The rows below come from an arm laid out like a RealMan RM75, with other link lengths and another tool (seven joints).
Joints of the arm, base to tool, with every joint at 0 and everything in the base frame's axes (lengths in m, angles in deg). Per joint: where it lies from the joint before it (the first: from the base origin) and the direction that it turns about. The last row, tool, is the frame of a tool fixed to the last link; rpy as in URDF.
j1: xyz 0 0 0.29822 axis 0 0 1
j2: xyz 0 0 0 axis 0 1 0
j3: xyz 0 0 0.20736 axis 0 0 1
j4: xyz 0 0 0 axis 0 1 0
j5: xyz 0 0 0.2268 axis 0 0 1
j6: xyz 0 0 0 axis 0 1 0
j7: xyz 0 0 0.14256 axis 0 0 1
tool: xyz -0.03 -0.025 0.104 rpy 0 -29.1 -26
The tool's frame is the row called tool.
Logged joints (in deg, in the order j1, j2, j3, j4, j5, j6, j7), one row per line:
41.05, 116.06, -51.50, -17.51, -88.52, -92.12, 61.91
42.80, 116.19, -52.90, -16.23, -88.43, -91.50, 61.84
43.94, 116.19, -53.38, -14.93, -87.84, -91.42, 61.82
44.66, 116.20, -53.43, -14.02, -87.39, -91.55, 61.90
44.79, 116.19, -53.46, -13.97, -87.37, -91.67, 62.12
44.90, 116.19, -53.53, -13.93, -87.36, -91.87, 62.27
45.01, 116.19, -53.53, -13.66, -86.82, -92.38, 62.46
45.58, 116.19, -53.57, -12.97, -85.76, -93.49, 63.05
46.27, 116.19, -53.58, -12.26, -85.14, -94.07, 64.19
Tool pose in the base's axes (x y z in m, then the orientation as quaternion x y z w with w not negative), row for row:
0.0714, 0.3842, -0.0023, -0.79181, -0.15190, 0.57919, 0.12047
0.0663, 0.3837, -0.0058, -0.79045, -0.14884, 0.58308, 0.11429
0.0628, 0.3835, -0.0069, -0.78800, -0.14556, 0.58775, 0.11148
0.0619, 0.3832, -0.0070, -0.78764, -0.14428, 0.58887, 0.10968
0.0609, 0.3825, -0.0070, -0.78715, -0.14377, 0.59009, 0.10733
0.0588, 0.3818, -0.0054, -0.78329, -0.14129, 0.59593, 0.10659
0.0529, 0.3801, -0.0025, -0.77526, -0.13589, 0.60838, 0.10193
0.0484, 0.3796, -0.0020, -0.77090, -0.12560, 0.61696, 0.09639
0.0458, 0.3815, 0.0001, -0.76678, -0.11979, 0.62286, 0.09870
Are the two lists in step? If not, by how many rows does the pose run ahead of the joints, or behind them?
The pose runs 1 row ahead of the joints: the pose in row i belongs to the joints in row i + 1.
